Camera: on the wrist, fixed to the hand. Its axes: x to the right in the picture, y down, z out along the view.
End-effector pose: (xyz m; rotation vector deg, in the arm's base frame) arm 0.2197 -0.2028 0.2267 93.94 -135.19 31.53
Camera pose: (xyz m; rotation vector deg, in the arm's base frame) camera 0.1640 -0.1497 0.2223 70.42 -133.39 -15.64
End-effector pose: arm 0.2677 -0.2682 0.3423 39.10 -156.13 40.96
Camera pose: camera 0.2591 -0.1942 0.3226 22.39 -161.47 -12.60
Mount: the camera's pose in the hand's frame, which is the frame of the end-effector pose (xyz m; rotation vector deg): -0.0272 0.0692 -0.0203 -38.27 -4.15 6.73
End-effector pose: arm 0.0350 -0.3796 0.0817 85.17 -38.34 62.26
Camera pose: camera -0.0419 -0.3794 0.0869 52.58 -60.63 44.86
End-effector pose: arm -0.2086 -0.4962 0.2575 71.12 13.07 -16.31
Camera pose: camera -0.2114 -0.4540 0.3219 33.18 9.54 -7.54
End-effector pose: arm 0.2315 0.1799 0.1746 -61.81 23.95 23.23
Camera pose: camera 0.1705 0.1872 0.1281 -96.51 16.28 40.98
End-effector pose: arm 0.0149 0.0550 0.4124 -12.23 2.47 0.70
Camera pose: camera -0.0143 0.1181 0.3791 -50.29 -1.29 8.75
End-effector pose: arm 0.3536 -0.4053 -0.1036 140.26 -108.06 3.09
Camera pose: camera 0.2798 -0.3954 -0.0836 109.12 -97.29 -32.58
